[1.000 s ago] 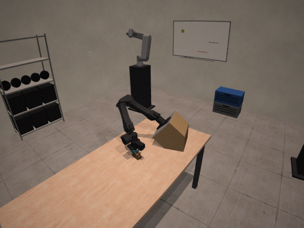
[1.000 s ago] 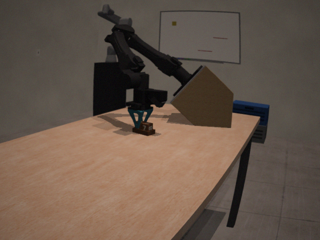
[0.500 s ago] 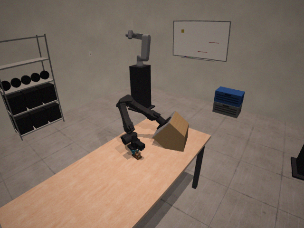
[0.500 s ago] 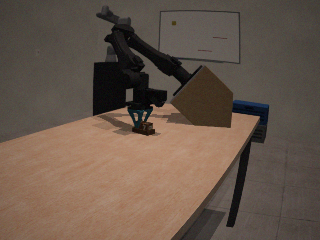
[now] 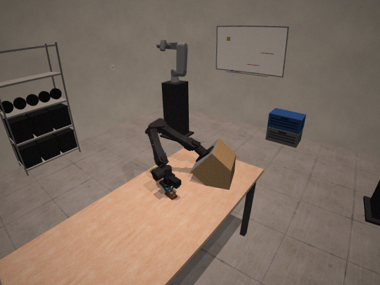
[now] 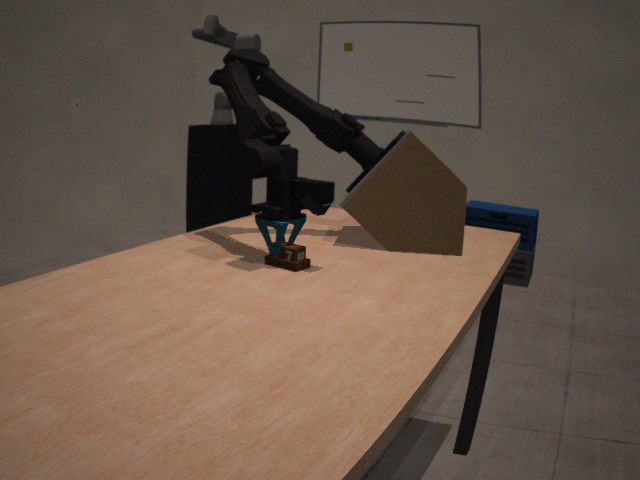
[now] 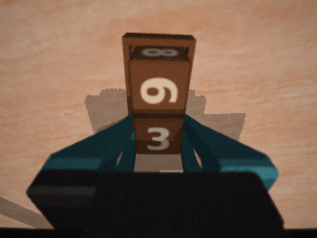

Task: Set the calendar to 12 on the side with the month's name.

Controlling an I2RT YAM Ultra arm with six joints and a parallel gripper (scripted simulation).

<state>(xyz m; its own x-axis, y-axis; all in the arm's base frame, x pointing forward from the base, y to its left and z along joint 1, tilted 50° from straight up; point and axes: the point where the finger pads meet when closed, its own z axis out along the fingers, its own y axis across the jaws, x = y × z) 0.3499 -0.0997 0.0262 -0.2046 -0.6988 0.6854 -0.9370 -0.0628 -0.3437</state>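
My gripper is now 2 cm to the right of the dark brown calendar tray and 2 cm above it. Round my hand: cube 1 cm ahead, 3 cm to the left.
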